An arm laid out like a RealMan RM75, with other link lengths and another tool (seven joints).
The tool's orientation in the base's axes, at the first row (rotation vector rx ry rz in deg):
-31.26, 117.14, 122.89
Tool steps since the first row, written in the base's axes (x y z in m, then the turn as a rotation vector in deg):
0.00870, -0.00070, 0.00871, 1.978, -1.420, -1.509
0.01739, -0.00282, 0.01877, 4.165, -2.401, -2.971
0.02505, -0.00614, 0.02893, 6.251, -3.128, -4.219
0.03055, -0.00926, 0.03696, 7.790, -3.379, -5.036
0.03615, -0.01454, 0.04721, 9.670, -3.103, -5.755
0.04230, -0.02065, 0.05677, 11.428, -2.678, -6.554
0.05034, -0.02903, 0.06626, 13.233, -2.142, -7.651
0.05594, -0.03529, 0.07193, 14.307, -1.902, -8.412
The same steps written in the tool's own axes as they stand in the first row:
-0.01095, 0.00531, -0.00201, -1.096, -1.975, -1.761
-0.02213, 0.01199, -0.00540, -2.469, -4.010, -3.125
-0.03221, 0.01920, -0.00979, -3.861, -5.828, -4.217
-0.03959, 0.02513, -0.01366, -4.967, -7.094, -4.740
-0.04749, 0.03326, -0.01963, -6.504, -8.421, -4.800
-0.05554, 0.04063, -0.02653, -7.923, -9.794, -4.693
-0.06496, 0.04746, -0.03598, -9.300, -11.471, -4.491
-0.07114, 0.05137, -0.04300, -10.071, -12.564, -4.450

